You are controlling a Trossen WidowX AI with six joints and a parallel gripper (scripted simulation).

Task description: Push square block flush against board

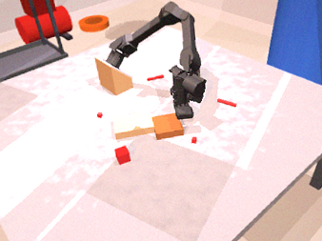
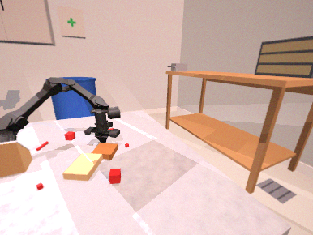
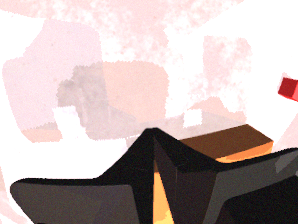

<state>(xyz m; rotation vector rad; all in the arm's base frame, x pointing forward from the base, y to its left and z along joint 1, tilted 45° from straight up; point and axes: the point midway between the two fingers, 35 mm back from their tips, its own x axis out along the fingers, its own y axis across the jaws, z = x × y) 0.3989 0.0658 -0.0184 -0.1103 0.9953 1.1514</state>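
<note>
Right now my gripper tip is 10 mm past the orange square block, 70 mm to the left of it and 10 mm below it. The rest, counted from my gripper tip: pale tan board: 110 mm behind, 160 mm to the right, 10 mm above.
</note>
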